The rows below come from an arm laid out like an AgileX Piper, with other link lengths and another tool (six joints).
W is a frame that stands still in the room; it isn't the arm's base.
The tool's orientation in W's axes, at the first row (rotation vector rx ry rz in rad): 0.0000, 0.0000, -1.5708
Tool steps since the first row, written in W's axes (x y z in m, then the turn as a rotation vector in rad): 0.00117, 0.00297, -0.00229, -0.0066, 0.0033, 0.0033; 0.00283, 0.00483, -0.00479, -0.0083, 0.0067, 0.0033; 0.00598, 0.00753, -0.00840, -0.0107, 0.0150, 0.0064; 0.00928, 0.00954, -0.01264, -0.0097, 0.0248, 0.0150; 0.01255, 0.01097, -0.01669, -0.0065, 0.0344, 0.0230; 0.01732, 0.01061, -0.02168, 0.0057, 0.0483, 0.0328; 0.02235, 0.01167, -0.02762, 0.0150, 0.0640, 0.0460; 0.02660, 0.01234, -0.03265, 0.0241, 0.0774, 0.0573; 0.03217, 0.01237, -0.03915, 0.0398, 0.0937, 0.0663; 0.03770, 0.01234, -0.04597, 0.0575, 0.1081, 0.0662; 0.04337, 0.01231, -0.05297, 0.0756, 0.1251, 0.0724; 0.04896, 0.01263, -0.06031, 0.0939, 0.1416, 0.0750
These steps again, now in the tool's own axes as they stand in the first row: -0.00297, 0.00117, -0.00229, -0.0033, -0.0066, 0.0033; -0.00483, 0.00283, -0.00479, -0.0067, -0.0083, 0.0033; -0.00753, 0.00598, -0.00840, -0.0150, -0.0107, 0.0064; -0.00954, 0.00928, -0.01264, -0.0248, -0.0097, 0.0150; -0.01097, 0.01255, -0.01669, -0.0344, -0.0065, 0.0230; -0.01061, 0.01732, -0.02168, -0.0483, 0.0057, 0.0328; -0.01167, 0.02235, -0.02762, -0.0640, 0.0150, 0.0460; -0.01234, 0.02660, -0.03265, -0.0774, 0.0241, 0.0573; -0.01237, 0.03217, -0.03915, -0.0937, 0.0398, 0.0663; -0.01234, 0.03770, -0.04597, -0.1081, 0.0575, 0.0662; -0.01231, 0.04337, -0.05297, -0.1251, 0.0756, 0.0724; -0.01263, 0.04896, -0.06031, -0.1416, 0.0939, 0.0750
